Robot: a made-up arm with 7 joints. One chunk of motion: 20 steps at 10 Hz.
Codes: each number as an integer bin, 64 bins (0 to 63) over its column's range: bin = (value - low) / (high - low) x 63, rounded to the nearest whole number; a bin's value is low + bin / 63 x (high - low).
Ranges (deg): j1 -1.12..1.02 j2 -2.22..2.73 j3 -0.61..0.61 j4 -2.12..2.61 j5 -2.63..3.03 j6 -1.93..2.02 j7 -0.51..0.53
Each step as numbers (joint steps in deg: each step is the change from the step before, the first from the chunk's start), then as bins.
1 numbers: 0.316 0.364 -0.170 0.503 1.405 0.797 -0.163
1 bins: 42 33 23 35 45 43 21
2 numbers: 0.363 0.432 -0.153 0.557 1.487 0.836 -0.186
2 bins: 44 34 24 36 46 44 20
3 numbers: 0.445 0.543 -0.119 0.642 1.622 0.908 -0.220
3 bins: 46 35 25 37 47 45 18
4 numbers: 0.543 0.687 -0.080 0.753 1.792 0.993 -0.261
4 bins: 49 37 27 38 49 47 15
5 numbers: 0.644 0.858 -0.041 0.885 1.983 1.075 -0.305
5 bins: 52 39 29 40 51 48 12
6 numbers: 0.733 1.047 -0.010 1.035 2.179 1.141 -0.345
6 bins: 55 42 31 42 54 49 10
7 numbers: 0.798 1.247 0.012 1.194 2.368 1.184 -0.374
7 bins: 56 44 32 44 56 50 8
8 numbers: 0.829 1.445 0.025 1.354 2.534 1.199 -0.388
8 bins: 57 47 33 46 57 50 7
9 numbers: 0.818 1.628 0.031 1.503 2.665 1.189 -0.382
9 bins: 57 49 33 48 59 50 8
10 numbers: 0.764 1.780 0.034 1.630 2.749 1.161 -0.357
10 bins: 55 51 33 50 60 49 9
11 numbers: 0.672 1.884 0.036 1.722 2.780 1.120 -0.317
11 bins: 53 52 33 51 60 49 12
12 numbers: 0.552 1.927 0.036 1.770 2.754 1.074 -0.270
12 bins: 49 53 33 52 60 48 15
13 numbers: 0.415 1.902 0.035 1.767 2.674 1.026 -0.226
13 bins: 45 52 33 52 59 47 17
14 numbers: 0.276 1.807 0.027 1.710 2.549 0.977 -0.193
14 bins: 41 51 33 51 58 46 19
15 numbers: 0.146 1.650 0.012 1.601 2.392 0.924 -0.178
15 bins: 37 49 32 50 56 46 20
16 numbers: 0.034 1.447 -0.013 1.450 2.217 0.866 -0.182
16 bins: 34 47 31 48 54 45 20
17 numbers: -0.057 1.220 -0.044 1.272 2.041 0.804 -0.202
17 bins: 31 44 29 45 52 44 19
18 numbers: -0.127 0.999 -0.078 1.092 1.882 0.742 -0.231
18 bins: 29 41 27 43 50 43 17
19 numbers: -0.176 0.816 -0.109 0.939 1.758 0.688 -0.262
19 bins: 28 39 26 41 49 42 15
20 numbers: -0.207 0.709 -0.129 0.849 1.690 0.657 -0.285
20 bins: 27 37 25 40 48 41 14
